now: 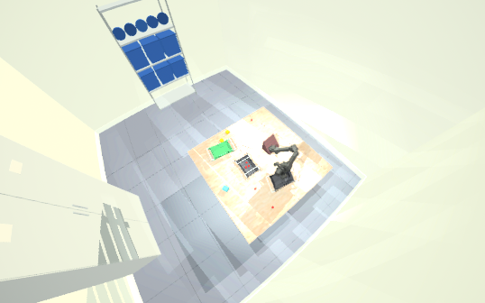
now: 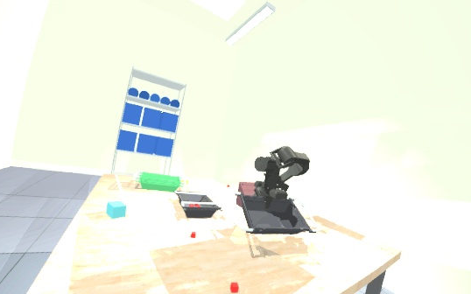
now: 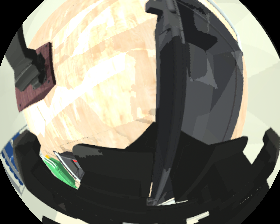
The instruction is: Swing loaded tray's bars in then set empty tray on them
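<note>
Now: the dark tray 7 cm to the left of my gripper tip and 2 cm ahead of it. From my gripper tip the other things lie so: cyan cube (52 cm ahead, 29 cm to the right, 10 cm below).
</note>
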